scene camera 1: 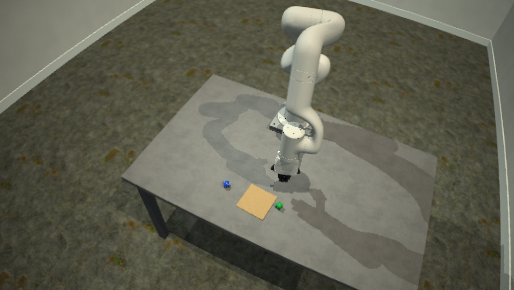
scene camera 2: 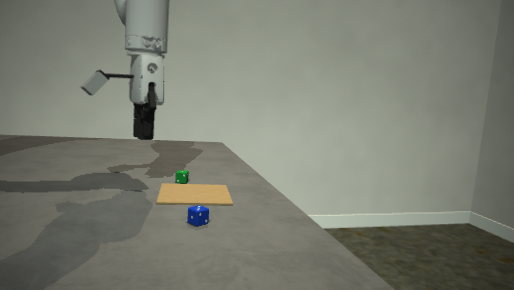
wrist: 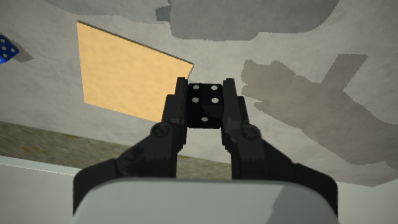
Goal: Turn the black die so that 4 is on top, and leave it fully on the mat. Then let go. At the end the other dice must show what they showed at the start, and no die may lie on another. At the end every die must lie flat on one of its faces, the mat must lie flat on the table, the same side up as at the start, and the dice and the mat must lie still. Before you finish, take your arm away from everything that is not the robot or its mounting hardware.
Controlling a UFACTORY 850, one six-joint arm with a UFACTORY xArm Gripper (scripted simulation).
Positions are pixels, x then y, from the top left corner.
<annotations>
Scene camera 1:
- tan mat: 256, 201
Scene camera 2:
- my gripper: 143, 138
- tan mat: 170, 194
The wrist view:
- my gripper: 204, 92
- tan mat: 119, 74
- black die: 205, 105
</annotations>
